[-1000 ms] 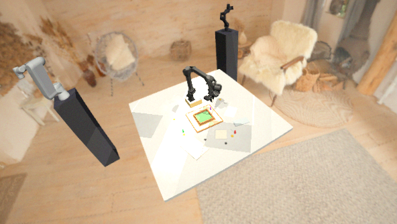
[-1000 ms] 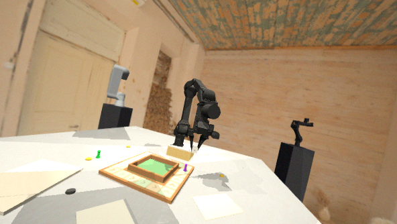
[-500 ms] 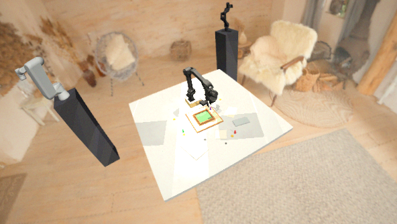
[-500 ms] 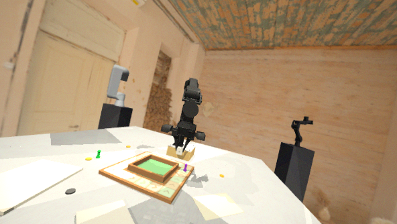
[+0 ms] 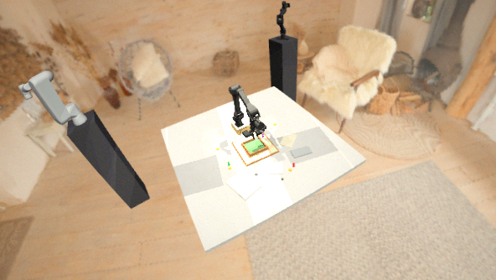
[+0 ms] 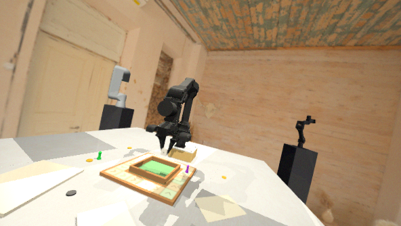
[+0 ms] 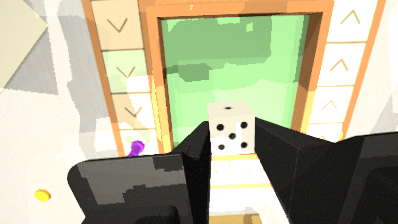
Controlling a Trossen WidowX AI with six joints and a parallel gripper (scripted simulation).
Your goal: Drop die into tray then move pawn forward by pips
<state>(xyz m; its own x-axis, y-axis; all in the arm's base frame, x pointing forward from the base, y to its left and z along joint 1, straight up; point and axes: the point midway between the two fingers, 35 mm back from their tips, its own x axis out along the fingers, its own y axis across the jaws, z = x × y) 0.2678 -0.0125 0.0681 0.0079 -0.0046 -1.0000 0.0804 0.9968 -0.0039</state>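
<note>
The purple pawn lies 11 cm to the left of my gripper tip, 7 cm below it and 5 cm behind it. From my gripper tip the other things lie so: white die: right at my gripper tip; green pawn: 27 cm to the right, 8 cm below, 2 cm ahead; green dice tray: 9 cm below, 2 cm to the right.
</note>
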